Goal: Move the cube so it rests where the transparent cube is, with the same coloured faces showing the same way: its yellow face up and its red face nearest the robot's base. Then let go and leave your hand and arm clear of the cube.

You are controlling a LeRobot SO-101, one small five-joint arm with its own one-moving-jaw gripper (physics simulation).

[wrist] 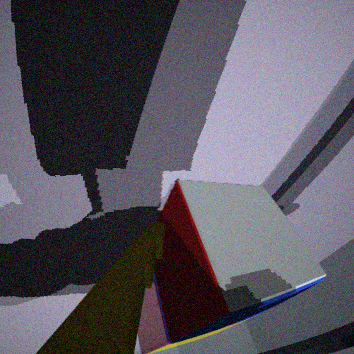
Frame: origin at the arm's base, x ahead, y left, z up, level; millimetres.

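Seen in the pictures: hand, its tool point: [163,236].
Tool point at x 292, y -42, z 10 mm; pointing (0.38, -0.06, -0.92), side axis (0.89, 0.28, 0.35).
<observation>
A point is followed by its place in that frame.
The cube [245,227] {x 310, y -24, z 20 mm} fills the lower middle of the wrist view. It shows a large pale grey face, a dark red face on its left and a thin foreshortened blue face along its lower edge; it looks tilted. My gripper [194,242] {x 292, y -43, z 10 mm} is shut on the cube: one olive jaw lies along the red face from the lower left, while the other jaw is hidden behind the cube. A pale pink sliver of the transparent cube [149,317] {x 292, y -75, z 28 mm} shows between the jaw and the red face, with a yellow edge below; the two cubes overlap in view.
Large dark shadows of the arm lie on the pale table [280,90] {x 312, y 10, z 0 mm} at the upper left and left. A dark band with grey edges runs diagonally at the right, and another dark strip crosses the lower right corner.
</observation>
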